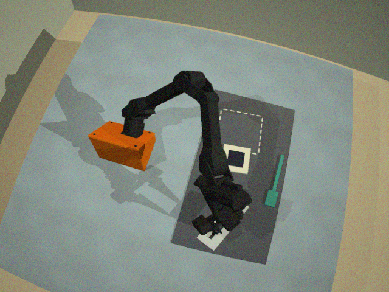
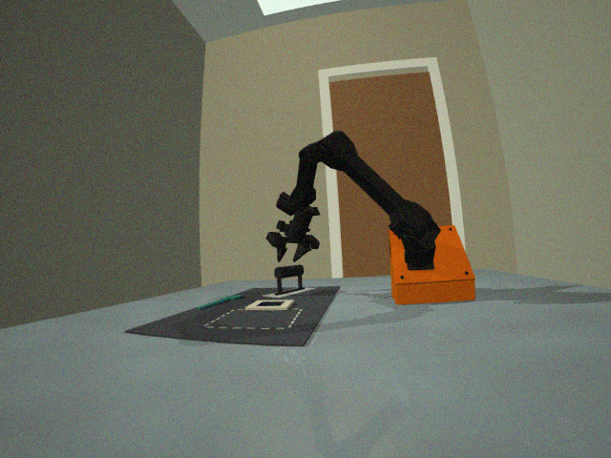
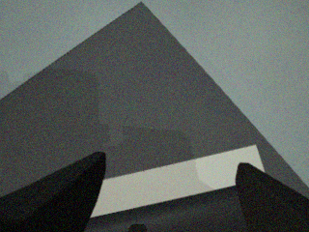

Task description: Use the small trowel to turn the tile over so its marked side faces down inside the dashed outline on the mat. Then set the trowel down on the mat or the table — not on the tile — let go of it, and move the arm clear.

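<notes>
Right now the trowel is 70 mm below my gripper tip, 60 mm to the left of it and 10 mm behind it. Also, from my gripper tip: tile (280 mm to the left, 100 mm below, 50 mm behind); teal tool (220 mm to the left, 120 mm ahead, 100 mm below); dark mat (240 mm to the left, 120 mm below, 20 mm behind).
</notes>
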